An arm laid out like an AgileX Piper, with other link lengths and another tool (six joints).
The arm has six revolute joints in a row. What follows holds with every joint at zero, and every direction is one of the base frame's.
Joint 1 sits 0.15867 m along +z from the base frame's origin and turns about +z.
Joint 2 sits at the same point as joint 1 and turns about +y.
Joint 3 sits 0.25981 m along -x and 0.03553 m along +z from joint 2 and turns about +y.
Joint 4 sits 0.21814 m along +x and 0.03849 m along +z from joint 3 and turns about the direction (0.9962, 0, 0.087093).
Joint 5 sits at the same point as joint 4 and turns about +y.
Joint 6 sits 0.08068 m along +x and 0.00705 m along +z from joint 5 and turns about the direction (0.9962, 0, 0.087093).
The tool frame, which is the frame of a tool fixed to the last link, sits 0.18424 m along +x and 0.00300 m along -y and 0.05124 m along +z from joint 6; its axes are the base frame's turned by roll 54.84, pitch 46.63 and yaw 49.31 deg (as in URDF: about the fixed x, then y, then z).
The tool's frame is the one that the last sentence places.
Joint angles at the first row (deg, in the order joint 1, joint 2, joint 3, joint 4, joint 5, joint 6):
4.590 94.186 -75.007 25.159 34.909 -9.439
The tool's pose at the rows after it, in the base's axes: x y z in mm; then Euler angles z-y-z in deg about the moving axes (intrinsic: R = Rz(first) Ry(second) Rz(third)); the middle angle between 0 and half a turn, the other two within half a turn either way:
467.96, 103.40, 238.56, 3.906, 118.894, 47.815
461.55, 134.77, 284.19, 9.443, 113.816, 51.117
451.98, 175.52, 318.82, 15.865, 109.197, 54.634
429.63, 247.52, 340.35, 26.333, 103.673, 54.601
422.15, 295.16, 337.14, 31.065, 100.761, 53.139
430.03, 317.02, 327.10, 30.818, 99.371, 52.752
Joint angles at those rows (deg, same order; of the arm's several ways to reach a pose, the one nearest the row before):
4.858 91.784 -76.541 26.822 37.087 -10.026
6.790 89.139 -79.366 32.087 38.703 -13.239
9.942 88.067 -81.273 38.788 38.841 -17.358
17.296 88.959 -81.842 47.458 36.746 -27.581
23.498 92.065 -81.843 52.344 31.814 -34.597
27.158 95.344 -81.843 55.332 25.937 -37.756

